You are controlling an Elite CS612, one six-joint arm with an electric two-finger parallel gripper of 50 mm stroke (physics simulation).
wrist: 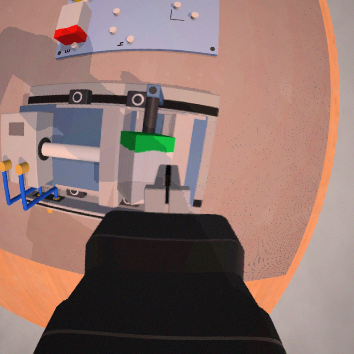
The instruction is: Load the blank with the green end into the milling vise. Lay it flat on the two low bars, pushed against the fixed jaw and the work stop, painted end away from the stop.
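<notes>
The blank (pixel 145 170), light grey with a green end, lies in the milling vise (pixel 110 170), between the movable jaw on its left and the pale fixed jaw (pixel 183 137) on its right. Its green end faces the top of the view, at the dark rod (pixel 150 117) with a blue bracket, which looks like the work stop. The two low bars are hidden beneath the blank, so I cannot tell whether it lies fully flat. Contact with the fixed jaw is unclear. My gripper (pixel 167 176) is shut and empty, its fingertips over the blank's lower right part in the view.
A blue-grey board (pixel 165 37) with white pegs is at the top, with a red-ended blank (pixel 74 21) on it. The vise's white spindle (pixel 75 151) and blue bent hoses (pixel 25 197) are at the left. The orange table edge (pixel 334 100) curves along the right.
</notes>
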